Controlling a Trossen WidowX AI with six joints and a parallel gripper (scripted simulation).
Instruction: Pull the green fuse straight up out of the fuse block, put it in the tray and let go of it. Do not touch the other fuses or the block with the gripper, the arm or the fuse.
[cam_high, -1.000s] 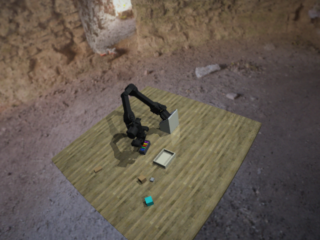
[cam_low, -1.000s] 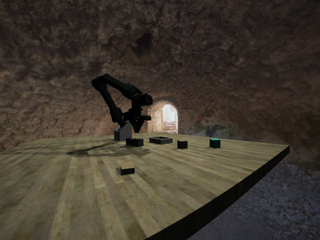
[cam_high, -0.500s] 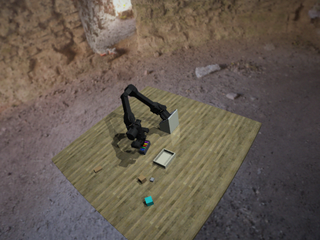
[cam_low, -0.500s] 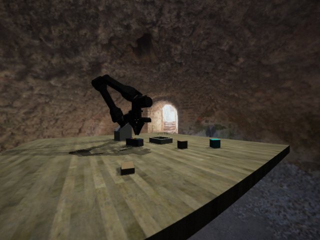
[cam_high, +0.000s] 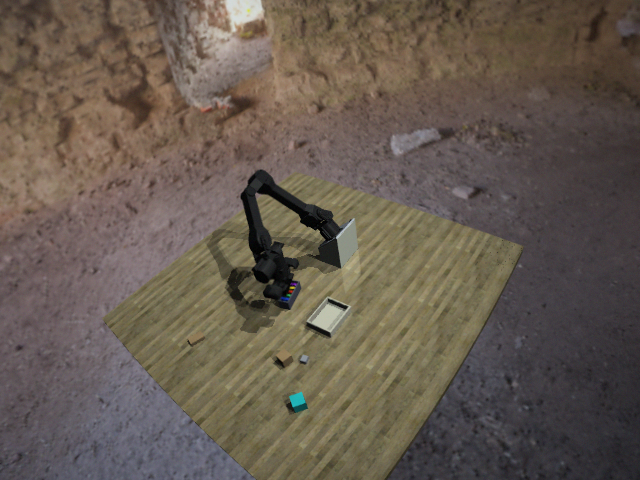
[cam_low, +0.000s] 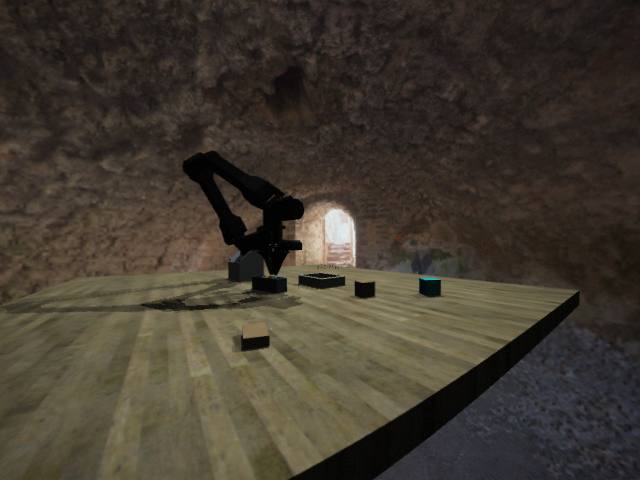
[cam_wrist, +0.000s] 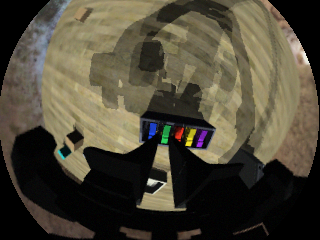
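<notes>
My gripper tip is now 20 mm above the green fuse. Round my gripper tip: flat block 350 mm ahead, 130 mm to the right, 40 mm below; grey tray 40 mm behind, 180 mm to the left, 40 mm below; brown cube 190 mm ahead, 190 mm to the left, 30 mm below.
</notes>
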